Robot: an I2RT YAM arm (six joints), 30 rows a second.
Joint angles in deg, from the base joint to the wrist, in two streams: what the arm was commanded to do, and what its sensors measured. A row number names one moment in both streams.
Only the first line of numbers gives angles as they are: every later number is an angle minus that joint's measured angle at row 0.
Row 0, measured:
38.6 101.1 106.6 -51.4 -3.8 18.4
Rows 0 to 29, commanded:
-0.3 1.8 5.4 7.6 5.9 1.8
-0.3 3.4 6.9 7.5 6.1 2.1
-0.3 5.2 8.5 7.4 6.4 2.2
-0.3 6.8 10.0 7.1 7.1 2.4
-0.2 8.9 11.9 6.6 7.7 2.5
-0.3 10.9 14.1 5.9 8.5 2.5
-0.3 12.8 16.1 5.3 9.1 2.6
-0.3 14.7 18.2 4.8 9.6 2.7
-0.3 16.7 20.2 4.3 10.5 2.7
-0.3 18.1 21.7 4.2 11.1 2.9
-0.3 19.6 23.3 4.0 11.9 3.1
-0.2 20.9 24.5 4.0 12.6 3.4
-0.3 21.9 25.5 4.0 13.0 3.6
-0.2 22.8 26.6 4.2 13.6 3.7
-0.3 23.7 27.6 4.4 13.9 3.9
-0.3 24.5 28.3 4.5 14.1 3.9
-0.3 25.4 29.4 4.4 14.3 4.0
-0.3 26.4 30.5 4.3 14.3 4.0
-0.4 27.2 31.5 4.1 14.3 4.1
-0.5 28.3 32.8 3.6 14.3 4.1
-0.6 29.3 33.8 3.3 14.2 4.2
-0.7 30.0 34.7 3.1 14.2 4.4
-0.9 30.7 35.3 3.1 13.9 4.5
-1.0 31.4 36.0 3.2 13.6 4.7
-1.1 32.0 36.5 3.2 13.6 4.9
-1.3 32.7 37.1 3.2 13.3 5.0
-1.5 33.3 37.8 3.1 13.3 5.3
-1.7 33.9 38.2 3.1 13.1 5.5
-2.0 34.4 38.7 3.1 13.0 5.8
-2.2 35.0 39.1 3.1 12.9 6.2
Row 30, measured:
-1.3 36.9 35.0 -0.8 11.5 4.6
